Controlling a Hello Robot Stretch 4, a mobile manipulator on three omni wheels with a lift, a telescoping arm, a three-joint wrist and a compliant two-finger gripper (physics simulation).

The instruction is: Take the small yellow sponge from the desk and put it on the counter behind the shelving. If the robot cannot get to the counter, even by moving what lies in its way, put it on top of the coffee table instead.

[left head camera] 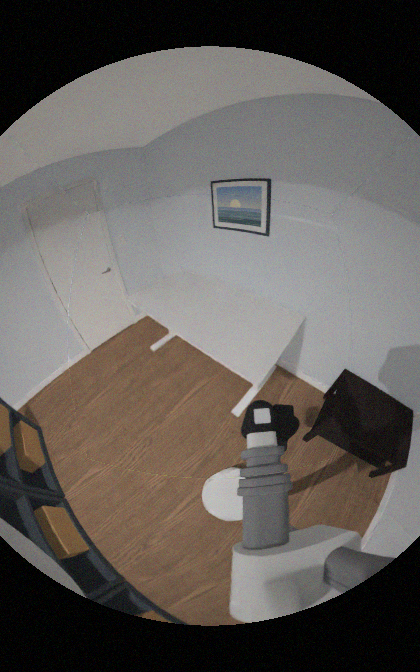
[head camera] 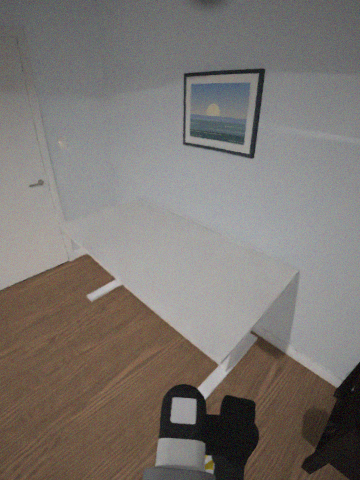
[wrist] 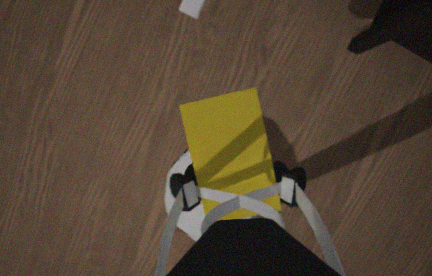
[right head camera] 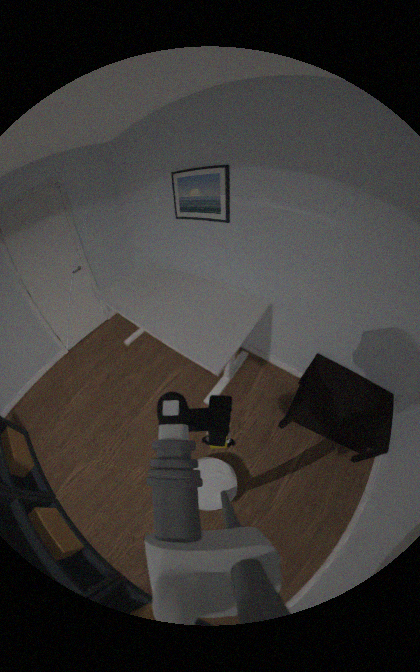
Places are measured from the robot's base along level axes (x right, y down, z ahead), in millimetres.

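Pixels of known places: gripper, fingertip midpoint: [wrist: 236, 177].
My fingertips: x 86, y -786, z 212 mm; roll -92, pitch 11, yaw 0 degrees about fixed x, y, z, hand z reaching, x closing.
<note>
Behind a point stands the place of what it marks.
The yellow sponge [wrist: 227, 135] {y -834, x 89, z 259 mm} [right head camera: 218, 446] is held between the two fingertips of my gripper [wrist: 236, 177] {y -786, x 86, z 212 mm} in the wrist view, well above the wooden floor. My gripper is shut on it, one finger pad on each side. In the head camera view a small bit of yellow shows under the dark wrist. The white desk [head camera: 185, 260] {y -693, x -47, z 1210 mm} [left head camera: 225, 320] [right head camera: 180, 315] stands against the wall, beyond my gripper. The coffee table and the counter cannot be made out. Part of the dark shelving [left head camera: 55, 480] [right head camera: 42, 485] shows at the lower left.
A dark chair-like piece of furniture [left head camera: 370, 415] [right head camera: 345, 400] stands right of the desk. The robot's white round base [left head camera: 222, 495] [right head camera: 217, 482] is below the arm. Orange-brown boxes [left head camera: 62, 532] [right head camera: 55, 532] sit in the shelving. A door [left head camera: 75, 270] is at the left.
</note>
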